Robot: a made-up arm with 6 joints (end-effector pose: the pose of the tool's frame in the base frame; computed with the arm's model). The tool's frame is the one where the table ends.
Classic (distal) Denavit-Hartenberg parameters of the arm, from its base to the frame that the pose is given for. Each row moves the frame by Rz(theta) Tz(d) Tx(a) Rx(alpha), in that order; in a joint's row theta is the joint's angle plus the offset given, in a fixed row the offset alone. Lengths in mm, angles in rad.
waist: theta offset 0  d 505  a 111  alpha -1.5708
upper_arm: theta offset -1.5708  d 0  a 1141  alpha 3.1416
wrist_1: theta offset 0  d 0  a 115  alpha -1.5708
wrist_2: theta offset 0  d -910  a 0  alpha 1.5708
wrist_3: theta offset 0  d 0  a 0  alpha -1.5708
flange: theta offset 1.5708  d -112  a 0  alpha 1.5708
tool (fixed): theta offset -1.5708  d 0  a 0  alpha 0
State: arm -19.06 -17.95 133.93 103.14 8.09 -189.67
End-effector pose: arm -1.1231 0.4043 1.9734 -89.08 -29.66 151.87
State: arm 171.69 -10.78 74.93 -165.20 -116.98 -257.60
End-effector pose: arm 0.2428 -0.0612 2.4985 -101.21 22.83 -22.61
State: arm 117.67 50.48 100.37 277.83 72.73 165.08
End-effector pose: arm -0.6026 1.3774 2.0360 -27.26 -18.11 33.21
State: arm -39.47 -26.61 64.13 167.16 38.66 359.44
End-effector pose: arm -0.3450 0.3043 2.5219 -179.71 -52.06 -26.42
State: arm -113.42 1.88 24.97 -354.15 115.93 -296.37
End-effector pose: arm -0.3308 -0.7896 2.1810 123.47 -40.65 59.64
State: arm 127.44 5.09 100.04 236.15 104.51 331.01
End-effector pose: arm 0.0218 0.1196 2.5154 -146.81 11.72 72.24
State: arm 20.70 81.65 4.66 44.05 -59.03 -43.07
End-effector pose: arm 1.4291 0.4687 -0.2617 -125.17 39.80 -108.41
